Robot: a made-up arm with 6 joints.
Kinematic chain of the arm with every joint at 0, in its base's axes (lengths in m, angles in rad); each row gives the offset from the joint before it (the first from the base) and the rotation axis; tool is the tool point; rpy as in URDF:
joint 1: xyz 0 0 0.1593 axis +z
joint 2: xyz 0 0 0 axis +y
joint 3: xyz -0.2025 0 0.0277 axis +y
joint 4: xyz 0.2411 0 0.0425 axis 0.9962 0 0.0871
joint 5: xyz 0 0 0 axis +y
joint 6: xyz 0.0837 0 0.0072 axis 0.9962 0 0.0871
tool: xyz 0 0 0 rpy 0 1.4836 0
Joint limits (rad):
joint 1: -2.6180..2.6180
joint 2: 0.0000..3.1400
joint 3: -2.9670..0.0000
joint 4: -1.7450..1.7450
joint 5: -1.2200..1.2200
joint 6: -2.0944..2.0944
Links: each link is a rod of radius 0.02 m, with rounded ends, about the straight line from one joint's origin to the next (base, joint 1, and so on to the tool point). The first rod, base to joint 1, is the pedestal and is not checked.
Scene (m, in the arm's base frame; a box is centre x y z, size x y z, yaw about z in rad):
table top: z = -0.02
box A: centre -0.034 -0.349 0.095 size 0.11 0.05 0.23 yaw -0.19
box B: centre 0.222 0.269 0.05 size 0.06 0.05 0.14 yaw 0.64
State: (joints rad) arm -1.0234 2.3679 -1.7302 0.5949 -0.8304 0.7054
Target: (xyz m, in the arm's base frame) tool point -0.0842 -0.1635 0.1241
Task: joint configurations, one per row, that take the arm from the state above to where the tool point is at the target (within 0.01 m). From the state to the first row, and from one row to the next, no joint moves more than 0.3 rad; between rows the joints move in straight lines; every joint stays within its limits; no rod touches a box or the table.
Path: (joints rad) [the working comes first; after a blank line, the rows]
Joints at the target: -1.6534 1.5572 -0.2408 1.1041 -1.2200 0.7054
Straight joint move there: touches box A.

1: -1.0962 2.1378 -1.5746 0.6022 -0.9278 0.6264
2: -1.1689 1.9077 -1.4191 0.6095 -1.0252 0.5475
3: -1.2417 1.6776 -1.2635 0.6169 -1.1226 0.4685
4: -1.3144 1.4475 -1.1079 0.6242 -1.2200 0.3896
5: -1.4274 1.4841 -0.8189 0.7842 -1.2200 0.4949
6: -1.5404 1.5206 -0.5298 0.9441 -1.2200 0.6001
7: -1.6534 1.5572 -0.2408 1.1041 -1.2200 0.7054

